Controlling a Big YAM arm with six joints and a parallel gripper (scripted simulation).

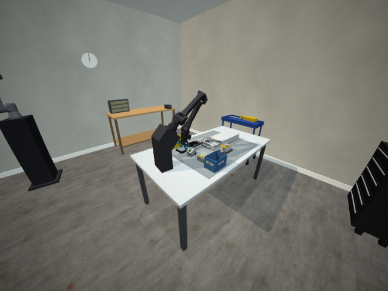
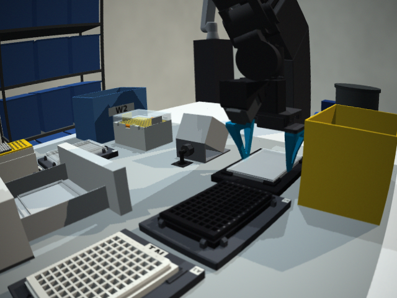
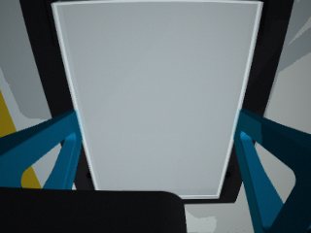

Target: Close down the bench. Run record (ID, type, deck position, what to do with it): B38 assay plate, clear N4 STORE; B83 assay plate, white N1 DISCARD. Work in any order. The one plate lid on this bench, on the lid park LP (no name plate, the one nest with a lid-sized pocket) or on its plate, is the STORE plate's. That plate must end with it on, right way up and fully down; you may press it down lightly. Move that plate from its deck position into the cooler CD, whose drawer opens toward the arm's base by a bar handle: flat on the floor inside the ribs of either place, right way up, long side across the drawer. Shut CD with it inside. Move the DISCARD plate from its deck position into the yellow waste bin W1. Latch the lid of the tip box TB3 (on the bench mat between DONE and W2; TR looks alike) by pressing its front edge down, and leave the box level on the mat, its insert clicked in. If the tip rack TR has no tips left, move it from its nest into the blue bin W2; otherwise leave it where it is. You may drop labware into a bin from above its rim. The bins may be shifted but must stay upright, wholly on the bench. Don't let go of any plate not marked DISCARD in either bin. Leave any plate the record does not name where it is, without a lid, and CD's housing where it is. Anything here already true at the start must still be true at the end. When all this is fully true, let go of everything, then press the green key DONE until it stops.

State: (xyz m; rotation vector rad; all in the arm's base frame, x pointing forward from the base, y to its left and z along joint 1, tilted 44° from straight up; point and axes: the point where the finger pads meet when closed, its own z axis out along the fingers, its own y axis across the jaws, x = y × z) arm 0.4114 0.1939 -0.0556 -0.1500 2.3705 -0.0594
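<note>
Right now my hand is right at the clear plate lid. The rest, counted from my hand: yellow bin W1 (30 mm behind, 160 mm to the left, 20 mm above); then grey done key housing (10 mm behind, 160 mm to the right, 30 mm above); then black lid park (20 mm below).
</note>
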